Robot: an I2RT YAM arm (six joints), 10 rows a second.
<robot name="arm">
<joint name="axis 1" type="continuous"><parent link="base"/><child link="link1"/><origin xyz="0.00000 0.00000 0.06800"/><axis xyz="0 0 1"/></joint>
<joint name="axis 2" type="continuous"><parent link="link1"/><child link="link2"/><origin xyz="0.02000 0.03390 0.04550" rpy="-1.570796 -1.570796 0.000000"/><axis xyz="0 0 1"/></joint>
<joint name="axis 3" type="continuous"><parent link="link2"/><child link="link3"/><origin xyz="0.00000 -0.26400 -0.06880" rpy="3.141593 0.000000 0.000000"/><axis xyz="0 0 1"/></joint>
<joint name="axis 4" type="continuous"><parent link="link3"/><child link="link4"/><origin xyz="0.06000 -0.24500 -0.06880"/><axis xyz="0 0 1"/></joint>
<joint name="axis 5" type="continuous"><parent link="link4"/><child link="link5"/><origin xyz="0.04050 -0.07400 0.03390" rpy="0.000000 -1.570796 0.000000"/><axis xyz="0 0 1"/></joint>
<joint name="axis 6" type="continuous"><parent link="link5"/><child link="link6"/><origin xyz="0.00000 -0.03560 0.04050" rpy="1.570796 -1.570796 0.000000"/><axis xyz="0 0 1"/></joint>
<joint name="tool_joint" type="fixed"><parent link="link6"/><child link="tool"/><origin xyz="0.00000 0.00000 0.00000"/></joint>
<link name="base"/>
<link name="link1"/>
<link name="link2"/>
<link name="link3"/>
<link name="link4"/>
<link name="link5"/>
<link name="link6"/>
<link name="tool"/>
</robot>
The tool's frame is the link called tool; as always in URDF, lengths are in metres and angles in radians. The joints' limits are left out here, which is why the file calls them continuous.
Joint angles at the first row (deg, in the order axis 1, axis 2, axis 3, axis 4, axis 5, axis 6):
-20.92, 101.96, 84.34, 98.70, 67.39, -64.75
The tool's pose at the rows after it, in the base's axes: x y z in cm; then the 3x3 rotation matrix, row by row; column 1 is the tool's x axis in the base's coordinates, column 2 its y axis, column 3 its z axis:
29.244 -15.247 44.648; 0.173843 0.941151 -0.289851; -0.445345 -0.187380 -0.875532; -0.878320 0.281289 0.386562
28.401 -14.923 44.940; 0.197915 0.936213 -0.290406; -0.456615 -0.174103 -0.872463; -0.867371 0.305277 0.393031
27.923 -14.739 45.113; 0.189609 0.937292 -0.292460; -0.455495 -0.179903 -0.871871; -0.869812 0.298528 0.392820
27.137 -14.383 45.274; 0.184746 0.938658 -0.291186; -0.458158 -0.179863 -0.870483; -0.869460 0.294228 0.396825
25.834 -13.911 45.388; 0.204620 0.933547 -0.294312; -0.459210 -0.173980 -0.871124; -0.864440 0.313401 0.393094
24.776 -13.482 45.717; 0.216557 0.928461 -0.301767; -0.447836 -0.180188 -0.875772; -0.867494 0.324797 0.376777
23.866 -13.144 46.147; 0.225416 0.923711 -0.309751; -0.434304 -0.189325 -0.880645; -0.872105 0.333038 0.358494
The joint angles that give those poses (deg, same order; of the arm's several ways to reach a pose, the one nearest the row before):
-21.83, 99.51, 82.48, 98.70, 67.00, -63.21
-21.87, 97.60, 80.88, 98.68, 66.61, -61.86
-21.89, 96.56, 80.09, 98.70, 66.64, -62.60
-21.83, 94.70, 78.37, 98.68, 66.40, -62.96
-21.91, 91.74, 75.52, 98.70, 66.64, -61.88
-21.85, 89.44, 74.05, 98.46, 67.69, -61.99
-21.84, 87.51, 73.28, 97.84, 68.85, -62.25

